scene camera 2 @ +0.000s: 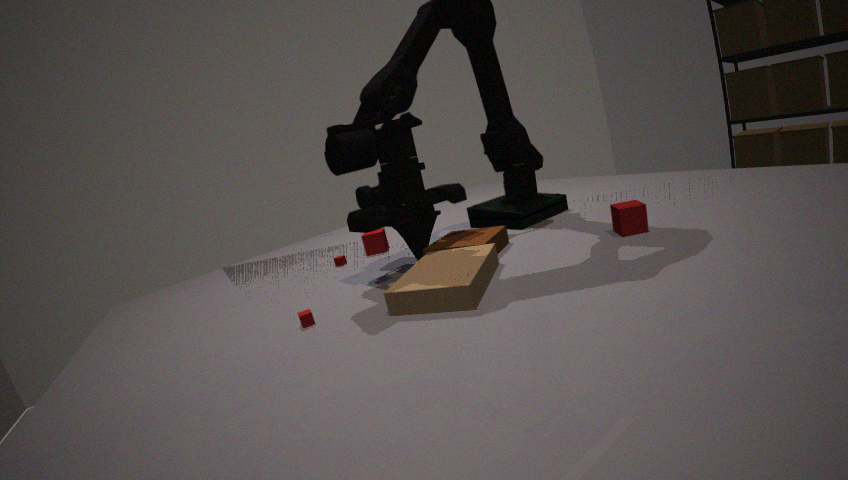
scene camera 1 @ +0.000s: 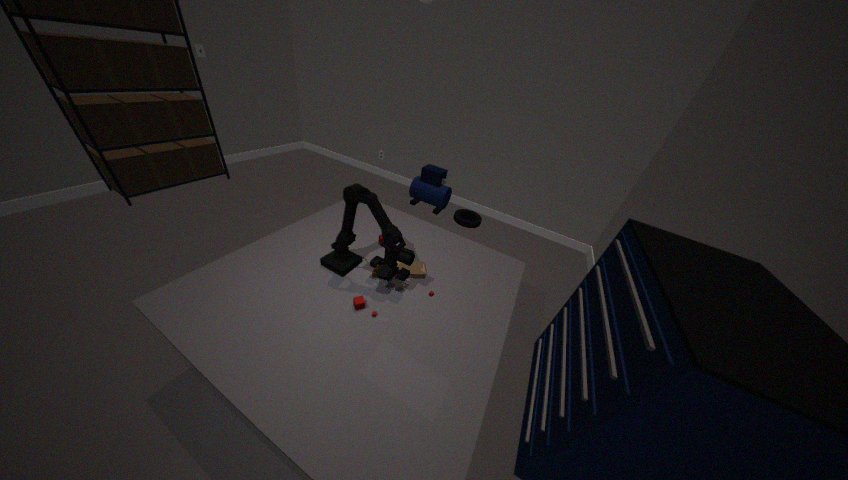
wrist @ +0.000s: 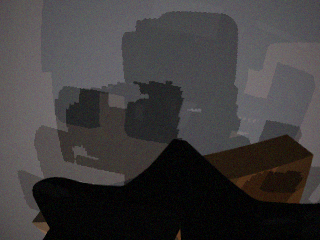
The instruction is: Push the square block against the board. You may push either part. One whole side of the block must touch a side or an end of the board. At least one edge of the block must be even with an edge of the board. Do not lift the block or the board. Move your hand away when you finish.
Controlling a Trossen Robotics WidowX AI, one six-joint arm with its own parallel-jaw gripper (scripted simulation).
Path:
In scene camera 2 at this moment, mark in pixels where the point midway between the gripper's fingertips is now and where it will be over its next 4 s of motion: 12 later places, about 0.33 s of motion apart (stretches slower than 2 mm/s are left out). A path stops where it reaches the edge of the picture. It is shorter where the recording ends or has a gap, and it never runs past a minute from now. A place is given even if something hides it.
The gripper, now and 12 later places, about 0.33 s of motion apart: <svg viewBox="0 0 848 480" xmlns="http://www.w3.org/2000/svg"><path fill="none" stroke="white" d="M421 260L427 260L426 260L421 259L415 259L414 243L402 228L391 228L380 231L372 237L368 245L369 256L375 270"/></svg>

